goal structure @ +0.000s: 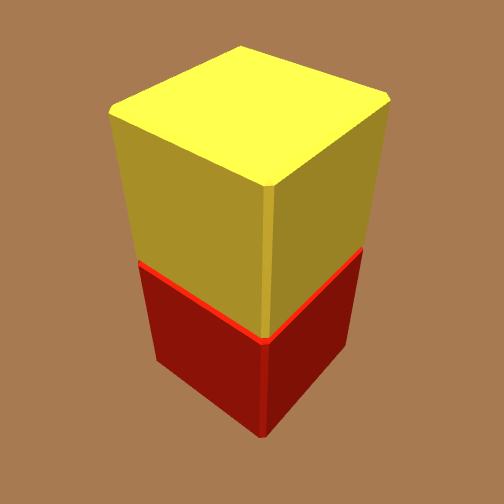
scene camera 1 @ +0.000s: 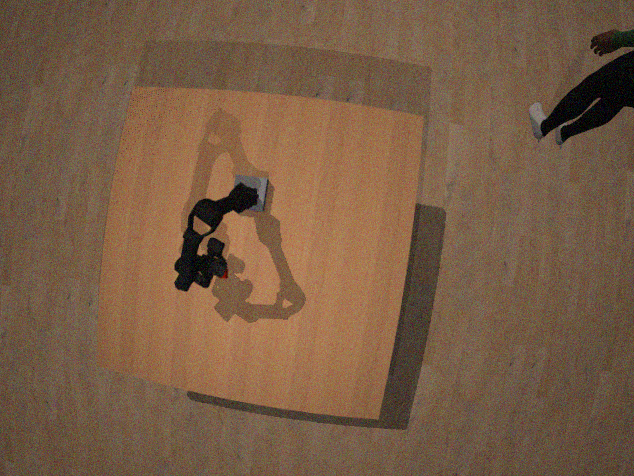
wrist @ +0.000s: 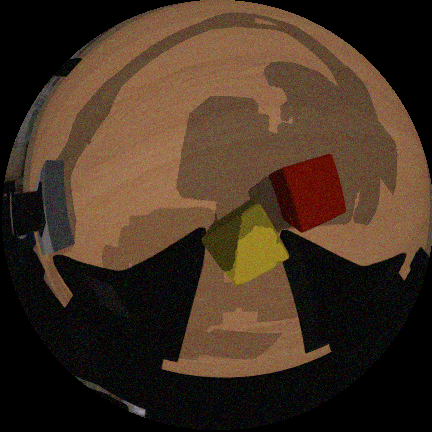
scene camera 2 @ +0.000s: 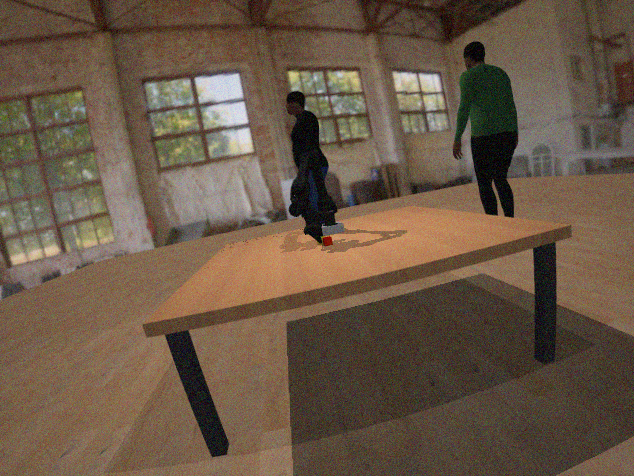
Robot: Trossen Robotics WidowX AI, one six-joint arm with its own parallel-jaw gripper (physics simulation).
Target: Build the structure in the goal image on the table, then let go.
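Where they show: gripper, fingertip midpoint: point(scene camera 1: 220, 261) point(wrist: 243, 235) point(scene camera 2: 322, 241); arm's base, origin of the base link: point(scene camera 1: 248, 197) point(wrist: 39, 210) point(scene camera 2: 330, 224).
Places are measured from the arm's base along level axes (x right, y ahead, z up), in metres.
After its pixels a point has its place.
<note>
A yellow cube point(scene camera 2: 320, 239) point(wrist: 255, 250) @(x 0.138, y 0.247, z -0.009 m) is between the two black fingertips in the wrist view, turned so that its corners meet them. My gripper point(scene camera 1: 219, 266) @(x 0.135, y 0.243, z -0.031 m) point(scene camera 2: 315, 237) @(x 0.135, y 0.243, z -0.031 m) point(wrist: 243, 235) @(x 0.135, y 0.243, z -0.031 m) is shut on the yellow cube, low over the table; whether the cube touches the table I cannot tell. A red cube point(scene camera 1: 225, 275) @(x 0.111, y 0.295, z -0.011 m) point(scene camera 2: 327, 240) @(x 0.129, y 0.305, z -0.020 m) point(wrist: 315, 192) @(x 0.125, y 0.286, z -0.010 m) sits beside the yellow one, outside the fingers, next to the right fingertip in the wrist view. In scene camera 1 the arm hides the yellow cube and most of the red one.
The arm stands on a grey base plate point(scene camera 1: 262, 187) @(x -0.055, y -0.034, z -0.001 m) point(scene camera 2: 333, 229) @(x 0.004, y 0.045, z -0.021 m) point(wrist: 56, 210) @(x 0.024, y 0.041, z -0.023 m) on the wooden table point(scene camera 1: 332, 256) @(x -0.308, y 0.244, z -0.043 m) point(scene camera 2: 266, 276) @(x 0.434, y 0.543, z -0.043 m). A person in green point(scene camera 2: 489, 102) and a person in black point(scene camera 2: 305, 128) stand beyond the table. Arm shadows fall across the tabletop around the cubes.
</note>
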